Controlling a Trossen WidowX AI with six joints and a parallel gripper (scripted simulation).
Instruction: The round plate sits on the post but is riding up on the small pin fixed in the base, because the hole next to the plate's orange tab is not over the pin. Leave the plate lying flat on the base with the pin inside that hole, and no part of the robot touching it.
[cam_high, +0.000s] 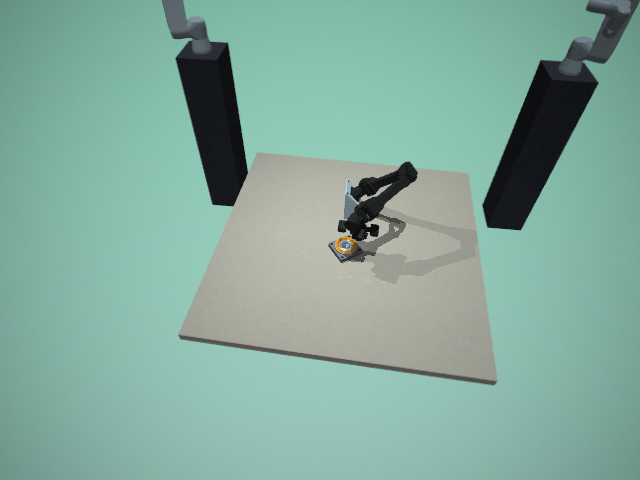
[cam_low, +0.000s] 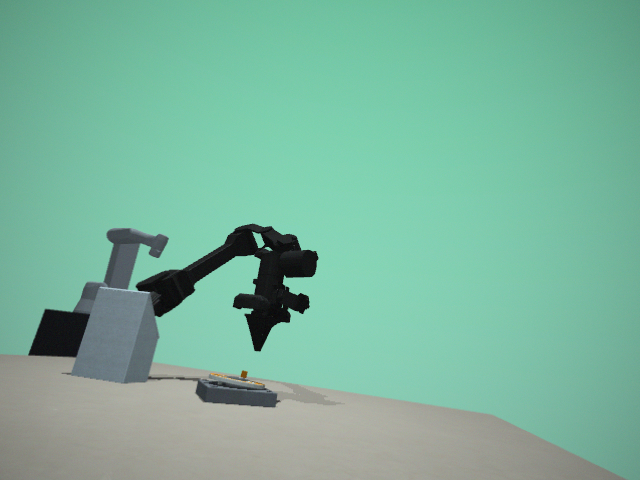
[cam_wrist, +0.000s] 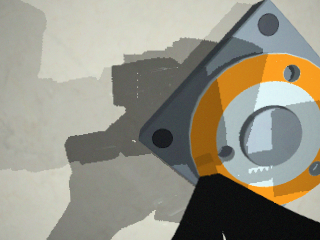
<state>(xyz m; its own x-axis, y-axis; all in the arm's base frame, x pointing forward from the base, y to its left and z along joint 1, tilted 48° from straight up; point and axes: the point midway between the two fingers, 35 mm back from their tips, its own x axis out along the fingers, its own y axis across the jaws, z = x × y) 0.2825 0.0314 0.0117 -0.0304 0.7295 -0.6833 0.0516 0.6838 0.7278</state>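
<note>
The square base is 7 cm below my gripper tip, 5 cm to the right of it and 1 cm behind it.
</note>
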